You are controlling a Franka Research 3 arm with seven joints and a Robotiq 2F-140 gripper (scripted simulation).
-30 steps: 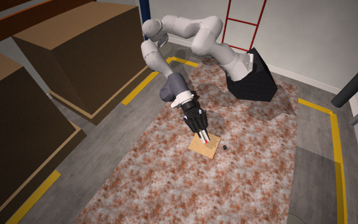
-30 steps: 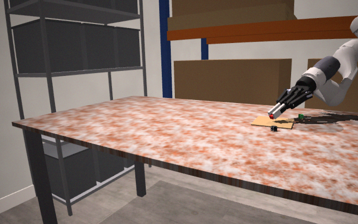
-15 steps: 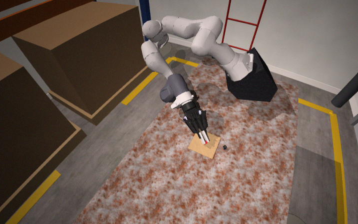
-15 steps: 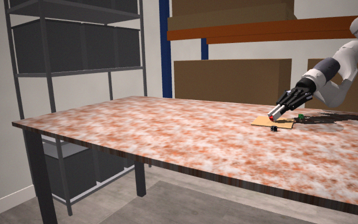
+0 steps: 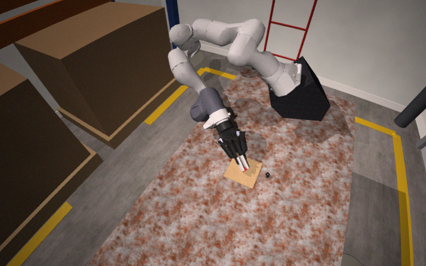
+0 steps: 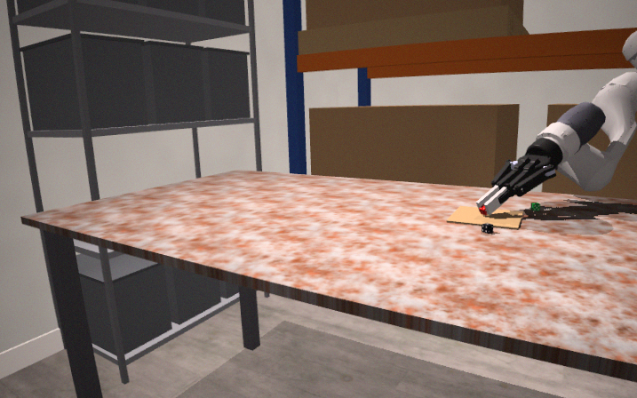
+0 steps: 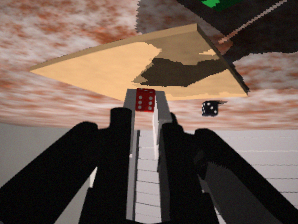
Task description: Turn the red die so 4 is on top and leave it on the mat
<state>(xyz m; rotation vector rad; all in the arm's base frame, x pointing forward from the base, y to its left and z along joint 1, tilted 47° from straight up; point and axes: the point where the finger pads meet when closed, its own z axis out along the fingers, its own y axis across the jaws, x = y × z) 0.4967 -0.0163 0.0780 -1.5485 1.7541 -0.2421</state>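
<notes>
My gripper is now 1 cm short of the red die, 2 cm to the right of it and 2 cm above it. Round my hand: green die 8 cm behind, 9 cm to the right, 3 cm below; then tan mat 1 cm ahead, 2 cm to the left, 3 cm below; then black die 1 cm behind, 12 cm to the left, 3 cm below.
</notes>
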